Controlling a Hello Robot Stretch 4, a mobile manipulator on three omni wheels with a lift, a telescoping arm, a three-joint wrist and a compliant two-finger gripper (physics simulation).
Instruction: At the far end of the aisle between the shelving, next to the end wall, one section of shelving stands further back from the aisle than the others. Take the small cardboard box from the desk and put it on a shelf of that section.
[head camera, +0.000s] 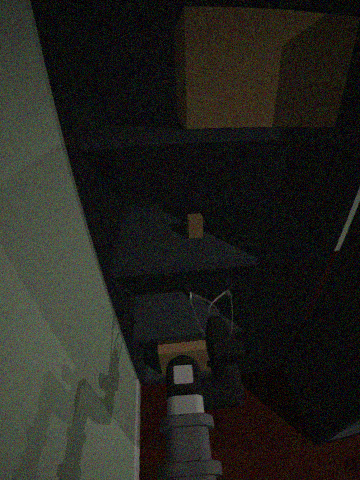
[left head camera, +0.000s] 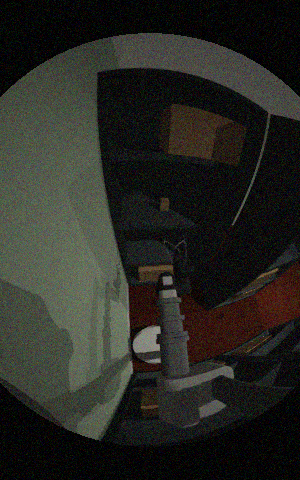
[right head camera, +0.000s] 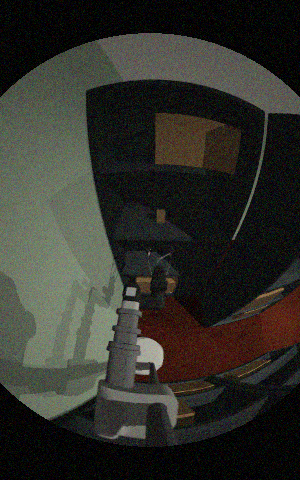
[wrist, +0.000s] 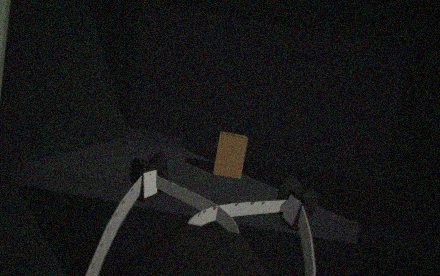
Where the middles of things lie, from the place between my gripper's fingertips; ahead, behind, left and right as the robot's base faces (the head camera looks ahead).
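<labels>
You'd find the small cardboard box (wrist: 231, 149) 3 cm below my hand and 35 cm ahead of it.
</labels>
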